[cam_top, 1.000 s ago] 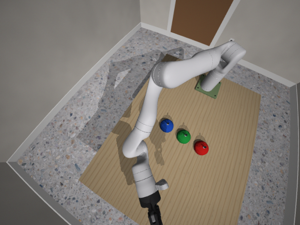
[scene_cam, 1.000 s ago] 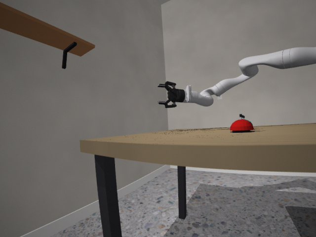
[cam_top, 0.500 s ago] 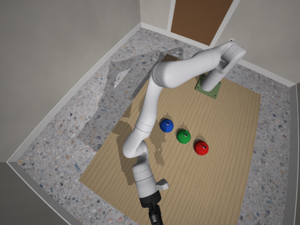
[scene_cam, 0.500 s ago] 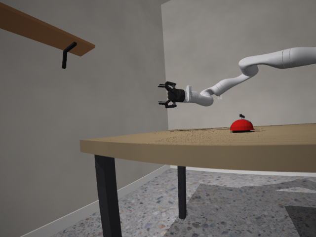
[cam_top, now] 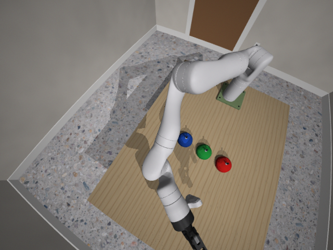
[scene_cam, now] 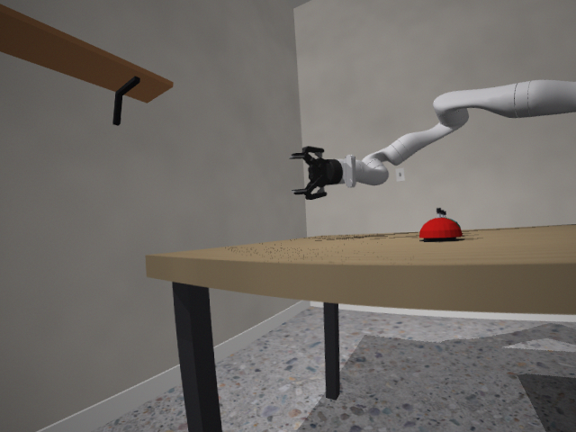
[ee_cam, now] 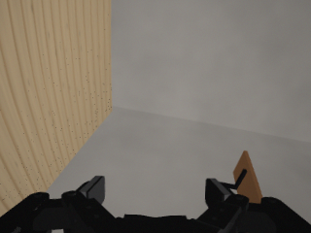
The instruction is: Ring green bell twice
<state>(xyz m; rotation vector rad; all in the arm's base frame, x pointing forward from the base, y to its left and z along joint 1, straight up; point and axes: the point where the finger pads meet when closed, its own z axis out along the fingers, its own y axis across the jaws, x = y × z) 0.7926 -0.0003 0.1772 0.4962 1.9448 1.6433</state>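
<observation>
Now: the green bell 37 cm behind my hand, 5 cm to the right of it and 15 cm below it. Also, from my hand: red bell (34 cm behind, 6 cm to the left, 15 cm below); then blue bell (39 cm behind, 17 cm to the right, 15 cm below).
</observation>
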